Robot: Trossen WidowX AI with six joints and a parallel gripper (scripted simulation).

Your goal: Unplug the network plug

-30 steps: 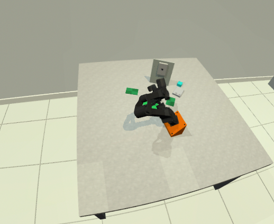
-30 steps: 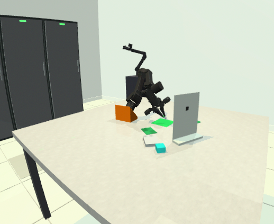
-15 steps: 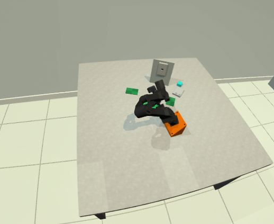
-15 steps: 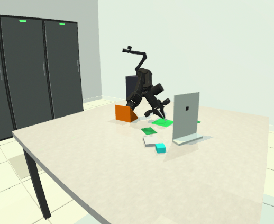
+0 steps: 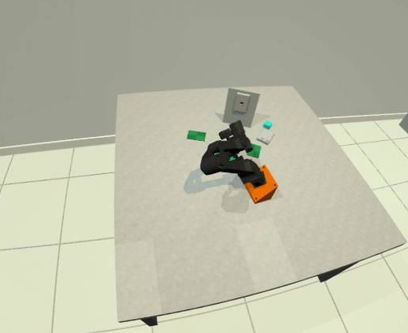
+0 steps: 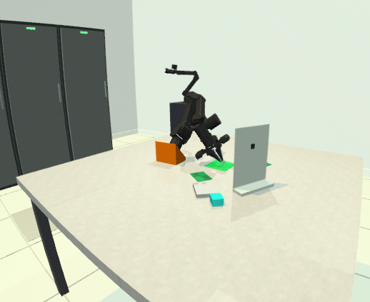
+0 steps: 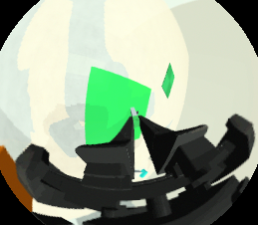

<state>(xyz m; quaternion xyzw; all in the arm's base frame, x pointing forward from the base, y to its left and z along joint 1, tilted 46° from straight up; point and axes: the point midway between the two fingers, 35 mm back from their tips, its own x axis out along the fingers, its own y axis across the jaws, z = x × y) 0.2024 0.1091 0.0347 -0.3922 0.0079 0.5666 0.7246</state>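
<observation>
My gripper tip is 1 cm past the green marked square and 2 cm above it. The rest, counted from my gripper tip: network plug: right at my gripper tip; then grey upright panel: 23 cm ahead, 13 cm to the right, 9 cm above; then cyan cube: 20 cm ahead, 32 cm to the right, 1 cm below.
</observation>
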